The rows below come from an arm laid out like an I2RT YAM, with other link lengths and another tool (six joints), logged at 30 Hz.
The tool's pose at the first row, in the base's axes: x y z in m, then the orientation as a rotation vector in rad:
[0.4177 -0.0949 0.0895 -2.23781 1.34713 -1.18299]
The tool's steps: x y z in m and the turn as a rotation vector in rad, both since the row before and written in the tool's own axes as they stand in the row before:
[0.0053 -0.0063 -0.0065 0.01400 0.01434 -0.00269]
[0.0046 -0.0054 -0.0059 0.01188 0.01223 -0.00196]
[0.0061 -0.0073 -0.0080 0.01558 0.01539 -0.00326]
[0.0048 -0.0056 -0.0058 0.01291 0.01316 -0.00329]
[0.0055 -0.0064 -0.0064 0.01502 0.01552 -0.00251]
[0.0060 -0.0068 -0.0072 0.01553 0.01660 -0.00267]
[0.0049 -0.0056 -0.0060 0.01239 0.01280 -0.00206]
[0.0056 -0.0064 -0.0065 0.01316 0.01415 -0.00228]
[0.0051 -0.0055 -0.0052 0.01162 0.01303 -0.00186]
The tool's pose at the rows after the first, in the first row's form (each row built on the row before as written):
[0.4178 -0.0949 0.1000 -2.22635 1.33746 -1.20790]
[0.4175 -0.0948 0.1092 -2.21616 1.32950 -1.22888]
[0.4169 -0.0945 0.1216 -2.20344 1.31805 -1.25565]
[0.4165 -0.0943 0.1310 -2.19314 1.30806 -1.27841]
[0.4160 -0.0941 0.1416 -2.17965 1.29763 -1.30450]
[0.4150 -0.0938 0.1531 -2.16534 1.28685 -1.33200]
[0.4139 -0.0935 0.1626 -2.15387 1.27806 -1.35321]
[0.4128 -0.0931 0.1732 -2.14138 1.26875 -1.37632]
[0.4120 -0.0930 0.1823 -2.12984 1.26078 -1.39720]

